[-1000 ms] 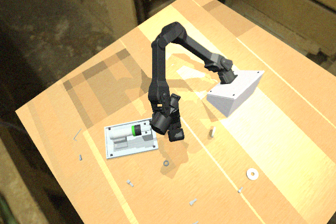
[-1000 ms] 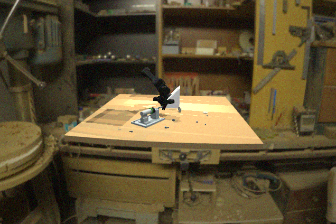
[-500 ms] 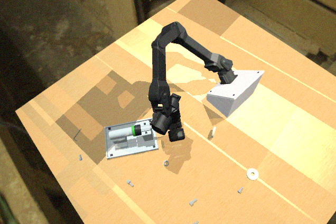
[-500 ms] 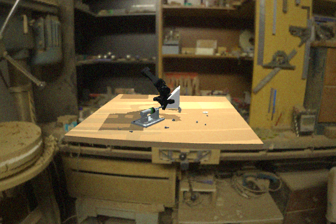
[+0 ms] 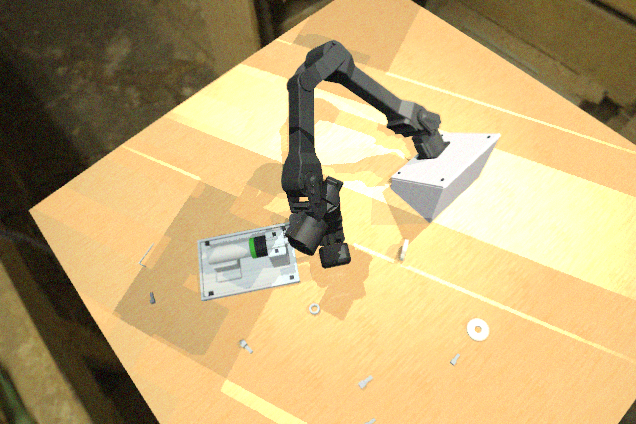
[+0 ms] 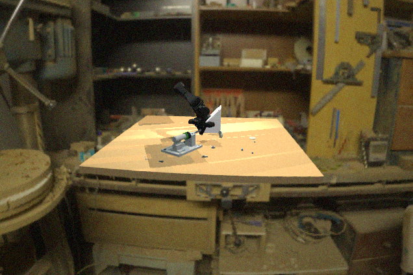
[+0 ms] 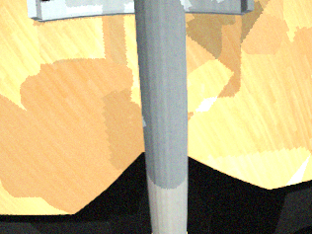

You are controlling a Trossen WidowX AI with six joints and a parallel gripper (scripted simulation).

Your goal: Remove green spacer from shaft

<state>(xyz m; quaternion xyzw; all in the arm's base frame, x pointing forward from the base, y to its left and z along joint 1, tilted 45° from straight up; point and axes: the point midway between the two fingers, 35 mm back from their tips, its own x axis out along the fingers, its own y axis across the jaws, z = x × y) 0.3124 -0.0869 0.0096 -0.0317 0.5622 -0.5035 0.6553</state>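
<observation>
The grey shaft is 60 mm ahead of my gripper tip, 50 mm to the right of it and 30 mm above it. The rest, counted from my gripper tip: green spacer (130 mm ahead, 110 mm to the right, 30 mm above); then allen key (310 mm ahead, 330 mm to the right, 40 mm below).
</observation>
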